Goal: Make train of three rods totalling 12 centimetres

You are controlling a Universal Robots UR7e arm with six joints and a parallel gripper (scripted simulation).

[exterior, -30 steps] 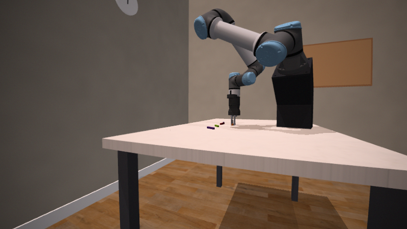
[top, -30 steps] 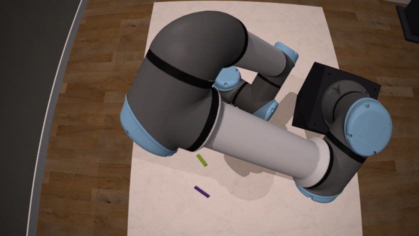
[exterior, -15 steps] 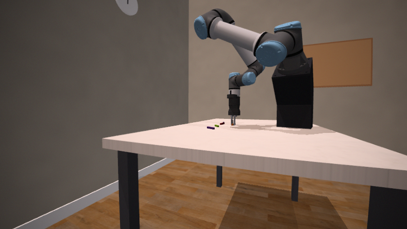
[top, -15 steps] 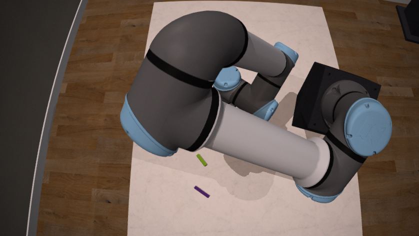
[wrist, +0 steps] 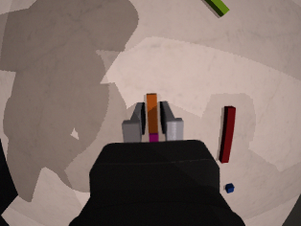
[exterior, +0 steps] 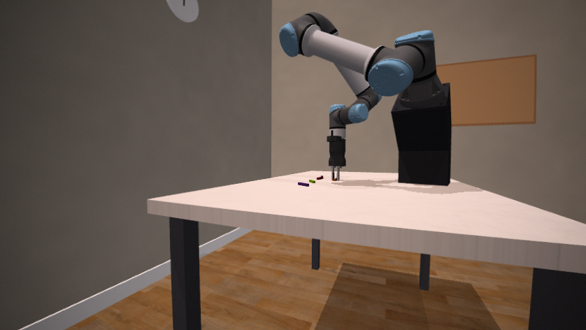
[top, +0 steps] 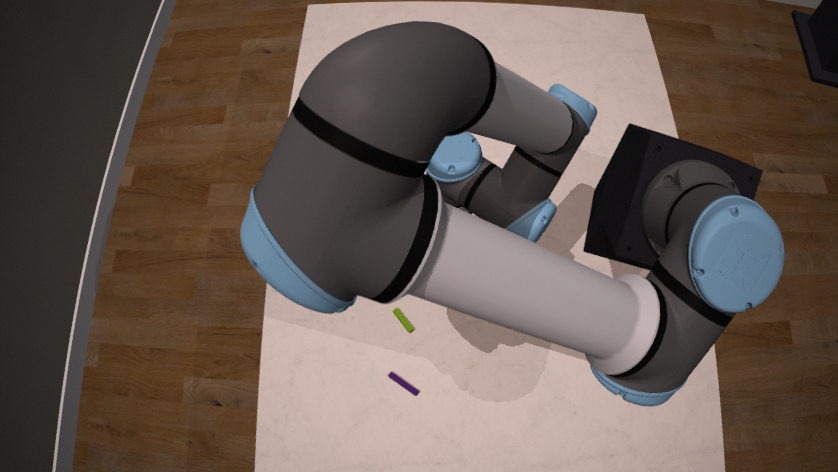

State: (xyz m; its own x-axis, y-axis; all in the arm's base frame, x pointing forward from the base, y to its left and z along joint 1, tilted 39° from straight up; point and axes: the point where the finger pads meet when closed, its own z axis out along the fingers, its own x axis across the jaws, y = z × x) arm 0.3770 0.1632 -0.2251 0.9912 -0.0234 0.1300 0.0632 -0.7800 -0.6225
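The orange rod lies 10 mm below my hand. The rest, counted from my hand: magenta rod: 30 mm to the right, 10 mm below; red rod: 90 mm ahead, 30 mm to the right, 10 mm below; lime rod: 130 mm to the left, 60 mm ahead, 10 mm below.
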